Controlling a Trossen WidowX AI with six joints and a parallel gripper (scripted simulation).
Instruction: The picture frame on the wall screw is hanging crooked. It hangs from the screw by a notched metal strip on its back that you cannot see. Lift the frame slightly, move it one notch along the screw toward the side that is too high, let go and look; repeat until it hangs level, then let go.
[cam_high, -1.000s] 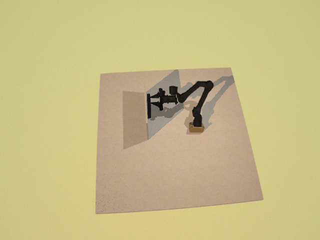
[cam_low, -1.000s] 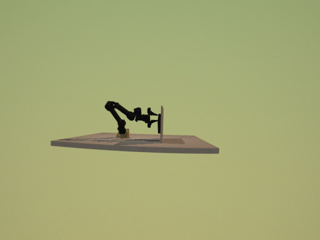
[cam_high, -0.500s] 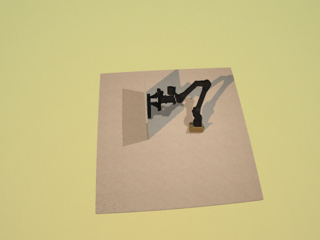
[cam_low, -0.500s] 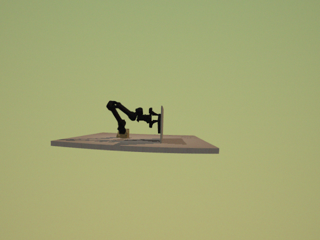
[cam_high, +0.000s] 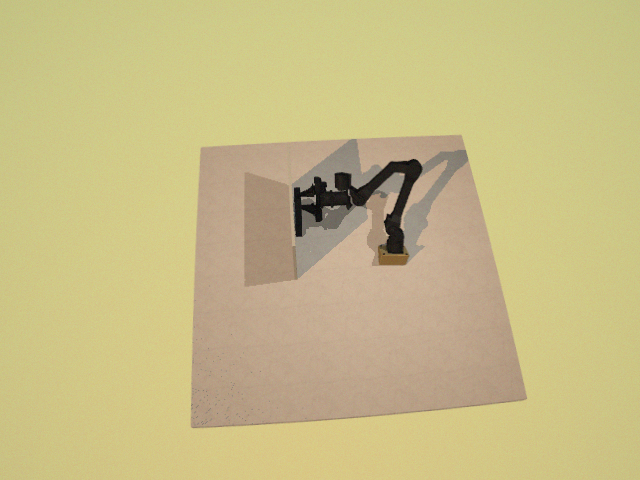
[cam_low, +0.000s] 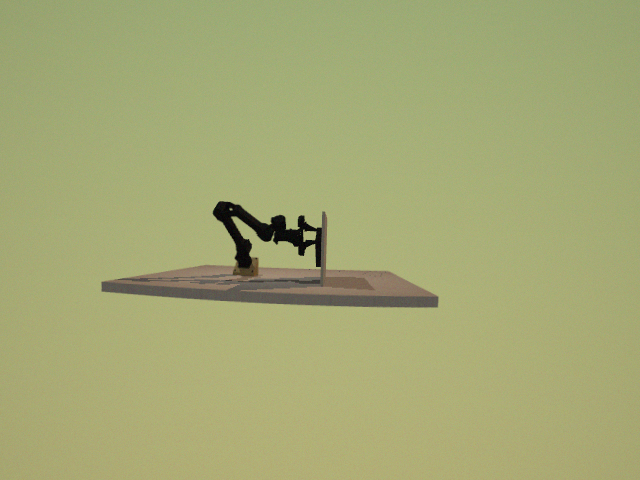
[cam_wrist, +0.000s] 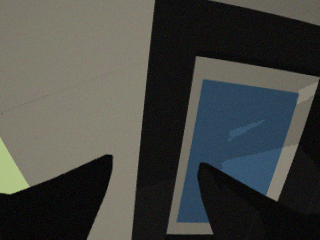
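The picture frame is 2 cm to the left of my gripper tip and 5 cm below it. From my gripper tip the other things lie so: wall panel 1 cm ahead, 2 cm to the left, 6 cm below.
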